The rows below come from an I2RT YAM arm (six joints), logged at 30 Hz.
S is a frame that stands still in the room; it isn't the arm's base.
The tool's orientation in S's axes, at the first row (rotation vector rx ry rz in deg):
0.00 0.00 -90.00
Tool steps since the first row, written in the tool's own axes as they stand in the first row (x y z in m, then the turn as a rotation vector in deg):
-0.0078 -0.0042 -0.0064 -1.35 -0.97 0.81
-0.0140 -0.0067 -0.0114 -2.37 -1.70 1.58
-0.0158 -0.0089 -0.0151 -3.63 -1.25 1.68
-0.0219 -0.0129 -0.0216 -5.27 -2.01 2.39
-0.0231 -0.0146 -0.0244 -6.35 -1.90 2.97
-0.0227 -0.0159 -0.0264 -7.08 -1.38 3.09
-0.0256 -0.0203 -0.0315 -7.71 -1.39 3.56
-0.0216 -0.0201 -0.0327 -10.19 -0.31 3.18
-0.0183 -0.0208 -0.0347 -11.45 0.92 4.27
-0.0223 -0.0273 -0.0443 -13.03 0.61 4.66
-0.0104 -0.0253 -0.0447 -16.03 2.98 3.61
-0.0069 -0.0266 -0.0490 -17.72 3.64 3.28
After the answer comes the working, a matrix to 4 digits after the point.
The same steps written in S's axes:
-0.0042 0.0078 -0.0064 -0.97 1.35 0.81
-0.0067 0.0140 -0.0114 -1.70 2.37 1.58
-0.0089 0.0158 -0.0151 -1.25 3.63 1.68
-0.0129 0.0219 -0.0216 -2.01 5.27 2.39
-0.0146 0.0231 -0.0244 -1.90 6.35 2.97
-0.0159 0.0227 -0.0264 -1.38 7.08 3.09
-0.0203 0.0256 -0.0315 -1.39 7.71 3.56
-0.0201 0.0216 -0.0327 -0.31 10.19 3.18
-0.0208 0.0183 -0.0347 0.92 11.45 4.27
-0.0273 0.0223 -0.0443 0.61 13.03 4.66
-0.0253 0.0104 -0.0447 2.98 16.03 3.61
-0.0266 0.0069 -0.0490 3.64 17.72 3.28

The tool's axes in the first row as the columns of a matrix, in S's axes (rounded; the answer above uses it unrounded):
0.0000 1.0000 0.0000
-1.0000 0.0000 0.0000
0.0000 0.0000 1.0000

